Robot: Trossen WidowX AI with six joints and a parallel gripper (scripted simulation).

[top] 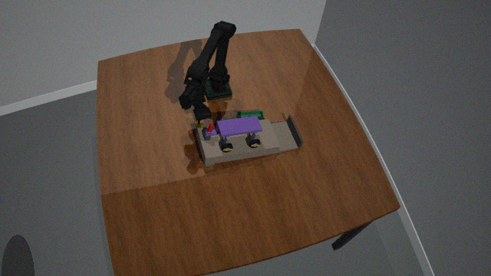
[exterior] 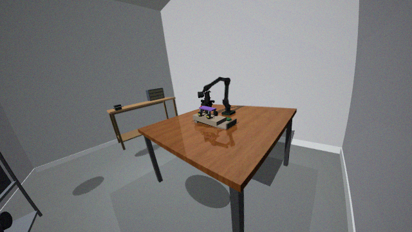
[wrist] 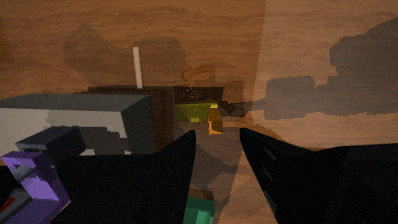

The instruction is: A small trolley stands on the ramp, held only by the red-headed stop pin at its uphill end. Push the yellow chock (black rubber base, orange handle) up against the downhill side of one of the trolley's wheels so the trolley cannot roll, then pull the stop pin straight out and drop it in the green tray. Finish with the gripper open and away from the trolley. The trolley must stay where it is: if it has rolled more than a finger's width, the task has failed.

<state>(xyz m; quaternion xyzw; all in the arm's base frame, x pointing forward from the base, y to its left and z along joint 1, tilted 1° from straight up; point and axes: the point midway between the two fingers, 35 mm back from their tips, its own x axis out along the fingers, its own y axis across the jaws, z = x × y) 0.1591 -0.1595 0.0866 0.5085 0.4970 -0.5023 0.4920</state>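
My gripper tip is 2 cm short of the yellow chock and 6 cm above it. Round my gripper tip: purple-topped trolley (17 cm ahead, 11 cm to the left, 3 cm above); then red-headed stop pin (14 cm ahead, 5 cm above); then grey ramp (17 cm ahead, 12 cm to the left, 4 cm below).
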